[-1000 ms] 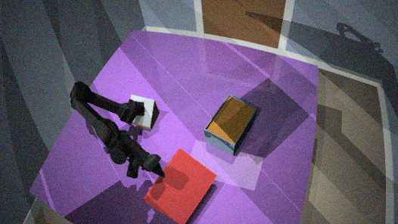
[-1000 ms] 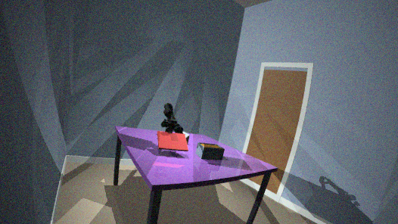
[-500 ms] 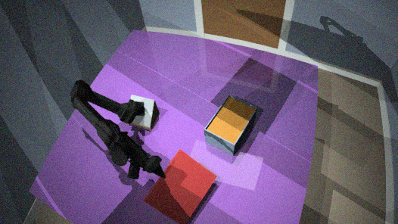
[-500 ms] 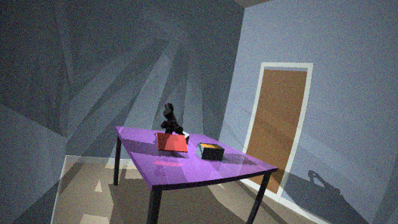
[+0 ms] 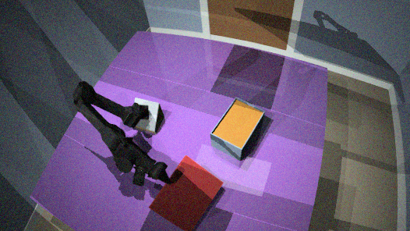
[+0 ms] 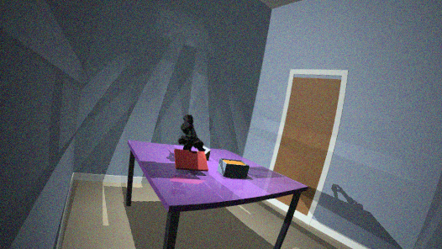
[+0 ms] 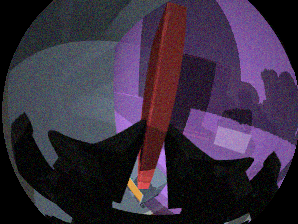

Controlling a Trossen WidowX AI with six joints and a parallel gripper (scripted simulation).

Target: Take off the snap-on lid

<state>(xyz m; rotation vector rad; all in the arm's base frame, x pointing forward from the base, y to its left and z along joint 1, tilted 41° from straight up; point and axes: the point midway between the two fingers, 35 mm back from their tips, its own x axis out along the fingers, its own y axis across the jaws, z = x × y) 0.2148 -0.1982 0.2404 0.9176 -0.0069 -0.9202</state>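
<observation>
Now: the red lid 7 cm ahead of my gripper tip, 2 cm to the right of it and 4 cm below it. Also, from my gripper tip: storage box (21 cm ahead, 31 cm to the left, 7 cm below).
</observation>
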